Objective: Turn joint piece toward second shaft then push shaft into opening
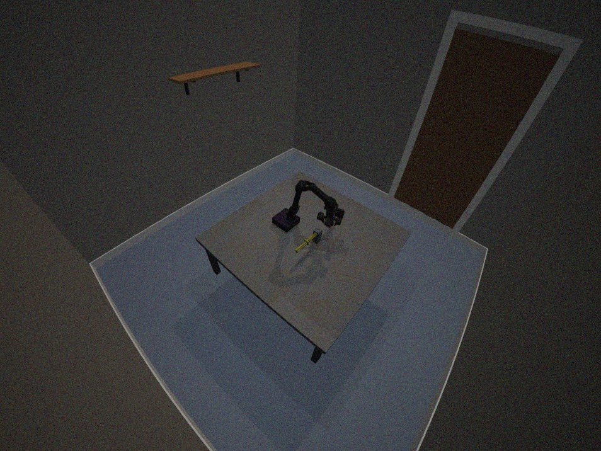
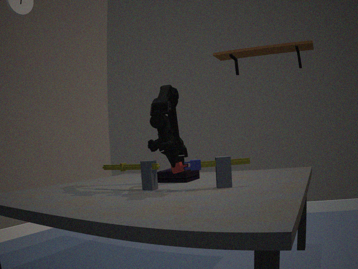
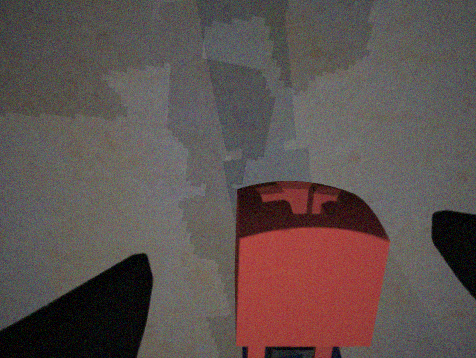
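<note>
My gripper tip is 10 mm to the right of the red joint piece and 10 mm past it.
</note>
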